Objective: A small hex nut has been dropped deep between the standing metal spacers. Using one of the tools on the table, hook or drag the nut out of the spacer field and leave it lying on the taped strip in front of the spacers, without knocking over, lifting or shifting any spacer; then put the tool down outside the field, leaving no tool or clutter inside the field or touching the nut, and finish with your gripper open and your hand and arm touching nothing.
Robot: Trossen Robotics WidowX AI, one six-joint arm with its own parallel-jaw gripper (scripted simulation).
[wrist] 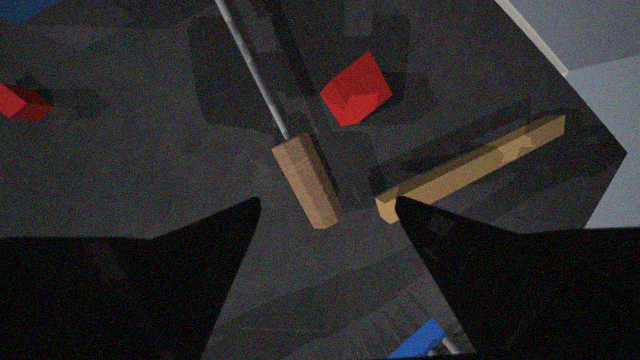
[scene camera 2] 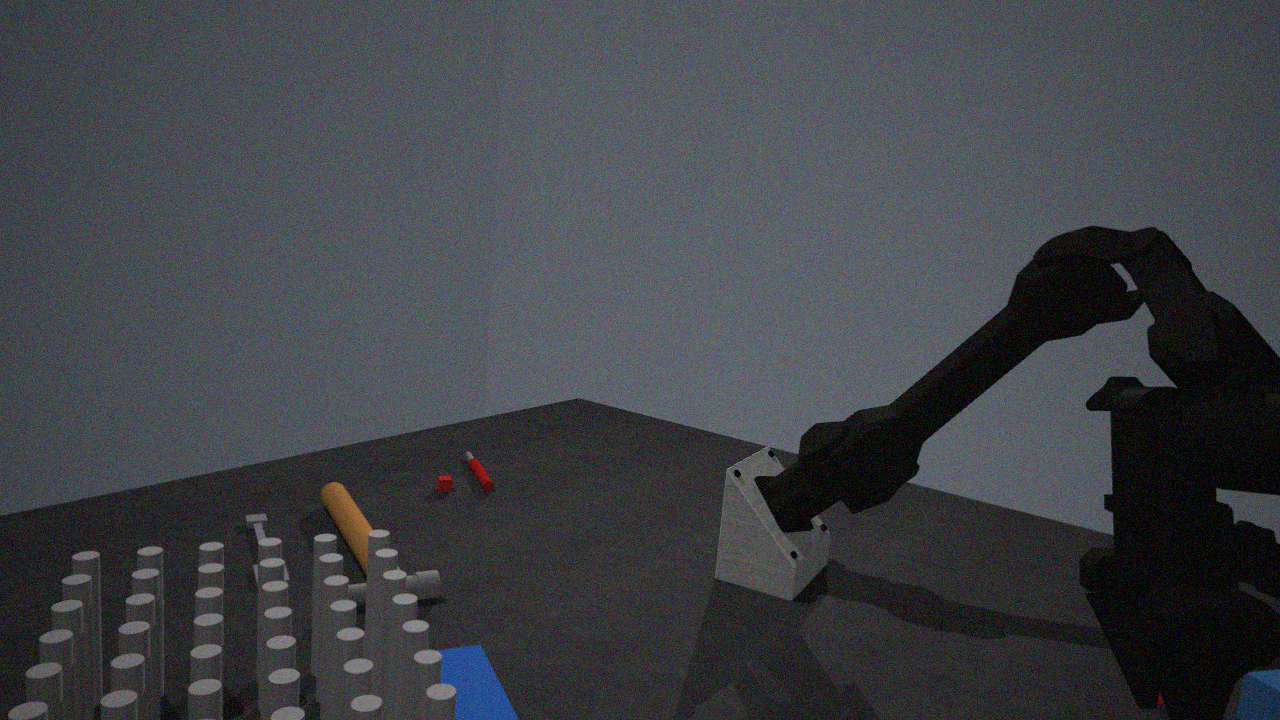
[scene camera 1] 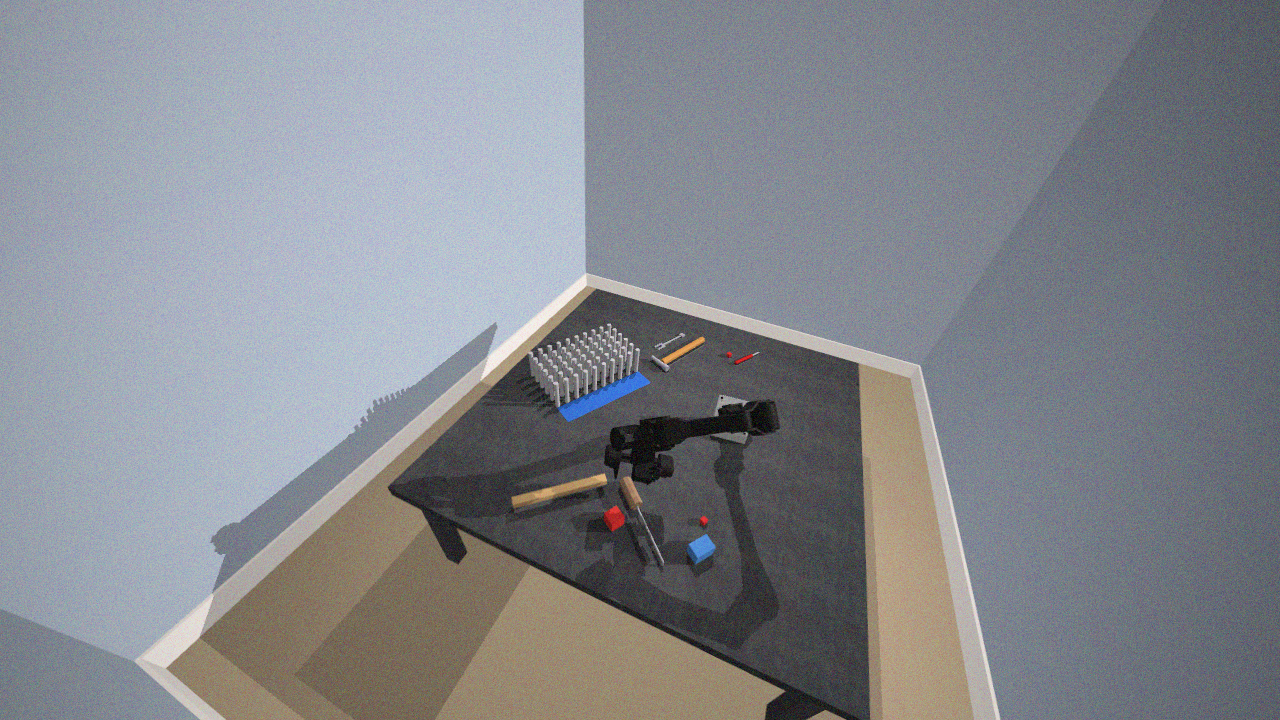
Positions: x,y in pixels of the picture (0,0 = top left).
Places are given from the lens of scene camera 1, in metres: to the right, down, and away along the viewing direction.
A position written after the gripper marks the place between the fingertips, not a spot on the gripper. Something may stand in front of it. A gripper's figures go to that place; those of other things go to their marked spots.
gripper (scene camera 1: 631,480): -0.02, 0.34, 1.11
blue taped strip (scene camera 1: 585,404): -0.20, 0.16, 1.43
